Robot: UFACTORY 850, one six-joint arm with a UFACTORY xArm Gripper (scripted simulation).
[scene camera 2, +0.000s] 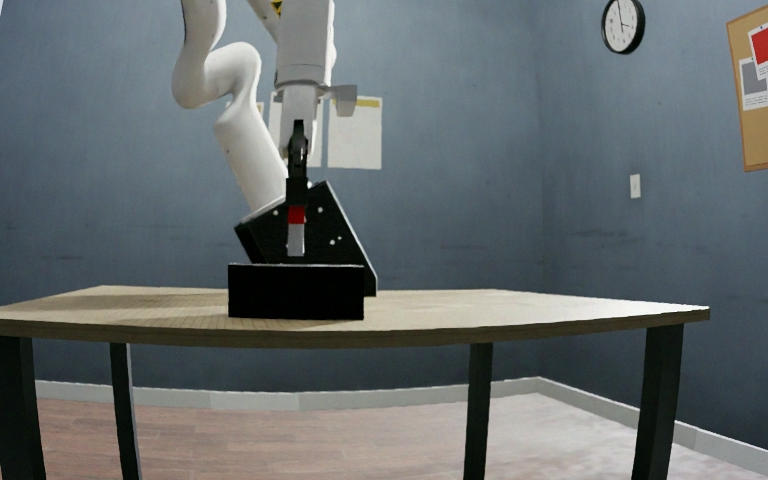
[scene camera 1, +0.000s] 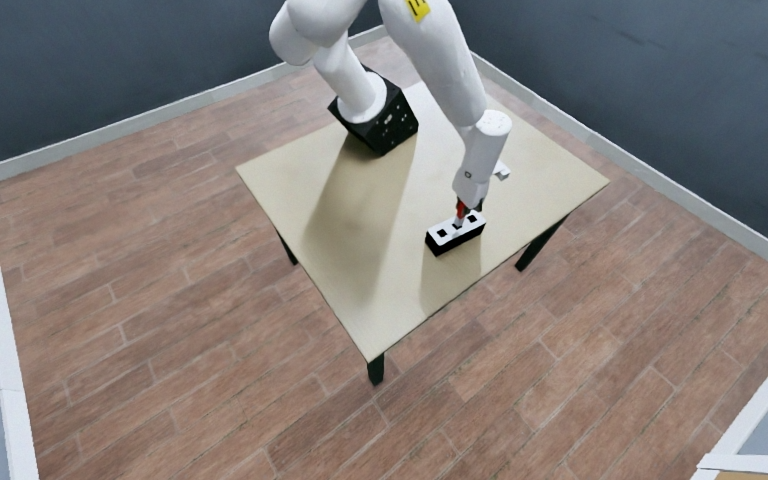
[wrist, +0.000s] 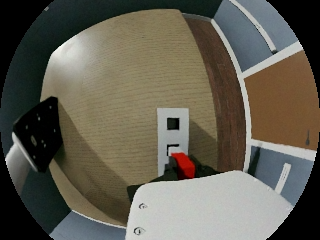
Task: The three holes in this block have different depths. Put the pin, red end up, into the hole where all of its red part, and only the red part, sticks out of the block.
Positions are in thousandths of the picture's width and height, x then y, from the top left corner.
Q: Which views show my gripper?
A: Scene camera 2, scene camera 1 and the wrist view: all of them.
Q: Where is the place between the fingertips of my gripper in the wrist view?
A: At 564,685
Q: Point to a black block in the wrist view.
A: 542,515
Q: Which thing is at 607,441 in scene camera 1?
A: My gripper.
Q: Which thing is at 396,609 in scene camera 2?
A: A black block.
